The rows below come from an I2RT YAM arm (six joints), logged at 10 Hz.
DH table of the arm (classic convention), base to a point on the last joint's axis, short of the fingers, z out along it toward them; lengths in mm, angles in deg. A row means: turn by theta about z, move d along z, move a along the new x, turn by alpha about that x. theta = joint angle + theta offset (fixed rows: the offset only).
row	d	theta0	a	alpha
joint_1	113.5	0	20	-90
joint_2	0	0	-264	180
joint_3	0	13.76	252.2	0
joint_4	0	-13.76	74	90
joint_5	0	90	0	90
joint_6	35.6	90	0	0
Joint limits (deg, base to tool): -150..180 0..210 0..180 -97..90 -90..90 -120..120
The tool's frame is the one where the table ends.
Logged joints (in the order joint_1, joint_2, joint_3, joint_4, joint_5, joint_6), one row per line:
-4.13 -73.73 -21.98 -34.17 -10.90 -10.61
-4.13 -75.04 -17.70 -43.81 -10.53 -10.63
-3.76 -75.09 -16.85 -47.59 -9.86 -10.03
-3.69 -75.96 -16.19 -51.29 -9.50 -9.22
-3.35 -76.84 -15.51 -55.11 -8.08 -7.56
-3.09 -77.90 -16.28 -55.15 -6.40 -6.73
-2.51 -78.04 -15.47 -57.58 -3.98 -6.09
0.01 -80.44 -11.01 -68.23 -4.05 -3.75
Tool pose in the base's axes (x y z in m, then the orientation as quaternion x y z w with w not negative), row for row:
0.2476 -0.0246 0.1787 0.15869 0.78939 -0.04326 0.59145
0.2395 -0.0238 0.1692 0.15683 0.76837 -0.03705 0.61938
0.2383 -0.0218 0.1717 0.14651 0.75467 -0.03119 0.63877
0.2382 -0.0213 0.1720 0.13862 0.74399 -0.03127 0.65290
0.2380 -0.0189 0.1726 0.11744 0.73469 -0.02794 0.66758
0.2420 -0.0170 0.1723 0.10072 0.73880 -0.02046 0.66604
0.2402 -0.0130 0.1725 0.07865 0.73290 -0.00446 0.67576
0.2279 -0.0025 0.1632 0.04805 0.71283 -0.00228 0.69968
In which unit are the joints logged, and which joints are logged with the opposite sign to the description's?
The joints are logged in degrees. Opposite sign: joint_2, joint_3, joint_4, joint_5, joint_6.
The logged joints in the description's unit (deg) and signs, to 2 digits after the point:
-4.13 73.73 21.98 34.17 10.90 10.61
-4.13 75.04 17.70 43.81 10.53 10.63
-3.76 75.09 16.85 47.59 9.86 10.03
-3.69 75.96 16.19 51.29 9.50 9.22
-3.35 76.84 15.51 55.11 8.08 7.56
-3.09 77.90 16.28 55.15 6.40 6.73
-2.51 78.04 15.47 57.58 3.98 6.09
0.01 80.44 11.01 68.23 4.05 3.75

